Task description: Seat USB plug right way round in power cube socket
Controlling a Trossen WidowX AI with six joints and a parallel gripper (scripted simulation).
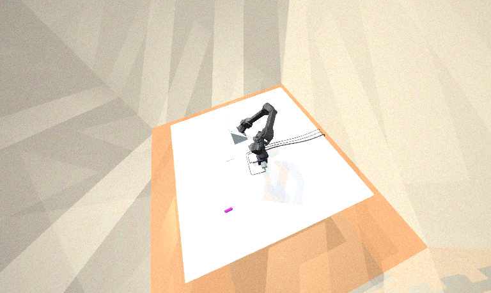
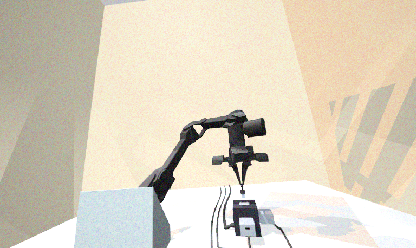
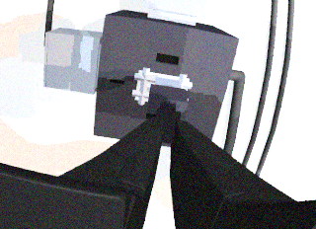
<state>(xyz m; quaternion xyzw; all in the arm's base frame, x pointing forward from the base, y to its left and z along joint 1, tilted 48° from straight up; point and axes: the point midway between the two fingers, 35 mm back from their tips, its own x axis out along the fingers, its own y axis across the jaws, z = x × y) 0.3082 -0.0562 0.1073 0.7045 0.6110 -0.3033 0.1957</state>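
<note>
Right now my gripper tip is 20 mm above the usb plug. The rest, counted from my gripper tip: white-framed socket: 60 mm below; then small magenta piece: 240 mm ahead, 380 mm to the right, 120 mm below.
</note>
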